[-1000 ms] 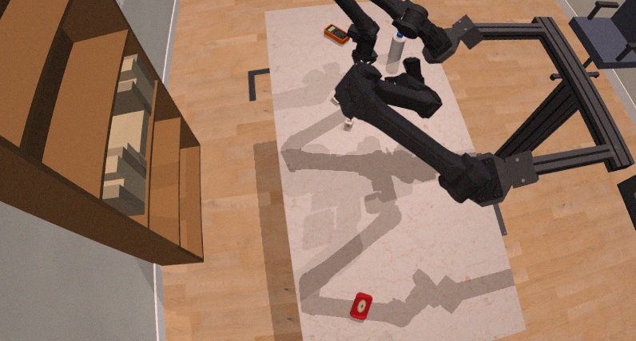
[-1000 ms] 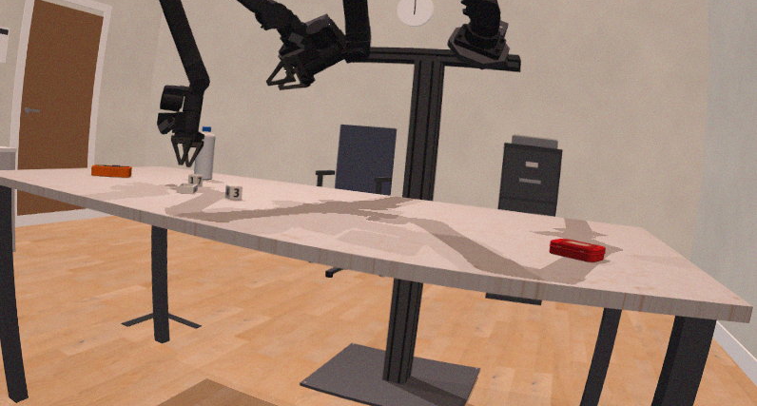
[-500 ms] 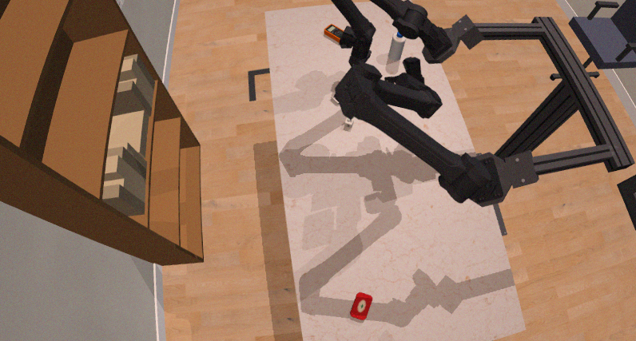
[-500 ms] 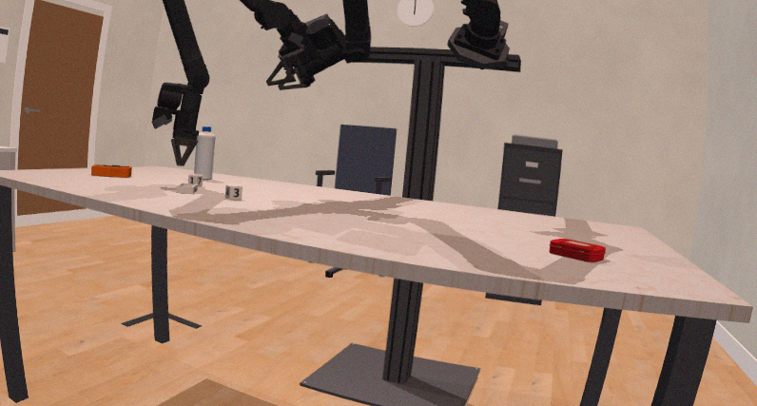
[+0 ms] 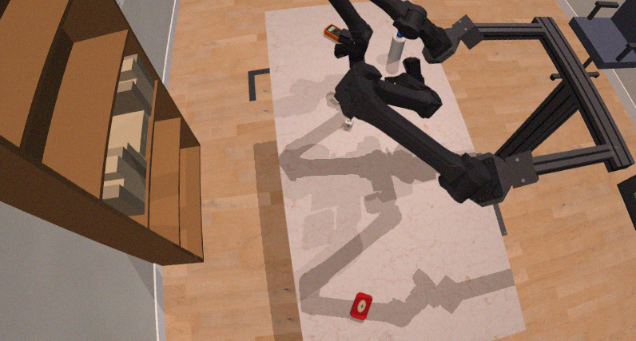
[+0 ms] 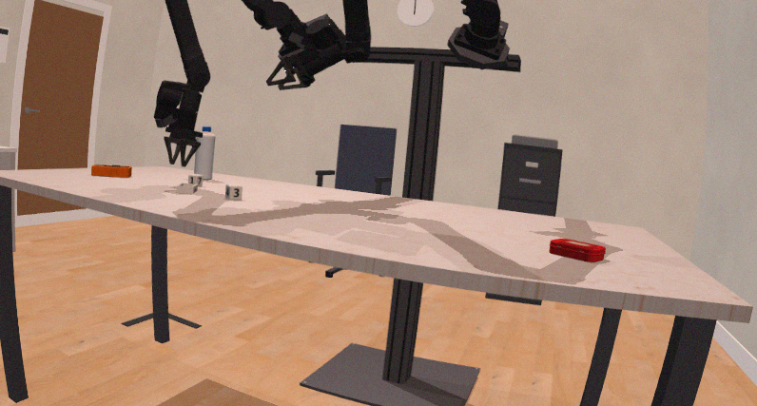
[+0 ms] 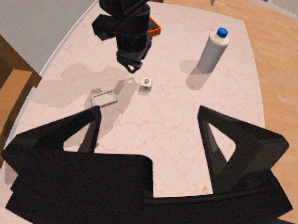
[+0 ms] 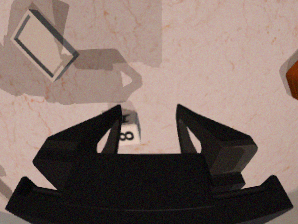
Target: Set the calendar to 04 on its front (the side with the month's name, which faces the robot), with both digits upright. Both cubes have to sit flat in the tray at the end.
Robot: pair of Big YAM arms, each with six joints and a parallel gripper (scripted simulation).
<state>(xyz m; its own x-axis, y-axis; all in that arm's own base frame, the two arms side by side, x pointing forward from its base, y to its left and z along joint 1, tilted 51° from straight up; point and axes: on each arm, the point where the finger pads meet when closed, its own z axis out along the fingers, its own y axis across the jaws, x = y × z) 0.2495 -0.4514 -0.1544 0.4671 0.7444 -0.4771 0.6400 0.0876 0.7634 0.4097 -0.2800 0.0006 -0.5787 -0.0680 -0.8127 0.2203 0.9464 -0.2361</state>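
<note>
Right now the white cube is 5 cm ahead of my right hand, 26 cm to the left of it and 5 cm below it. Round my right hand: red tin 12 cm ahead, 101 cm to the left, 5 cm below; then white calendar tray 7 cm ahead, 12 cm to the left, 5 cm below; then white bottle 24 cm behind, 12 cm to the right, 2 cm above.
</note>
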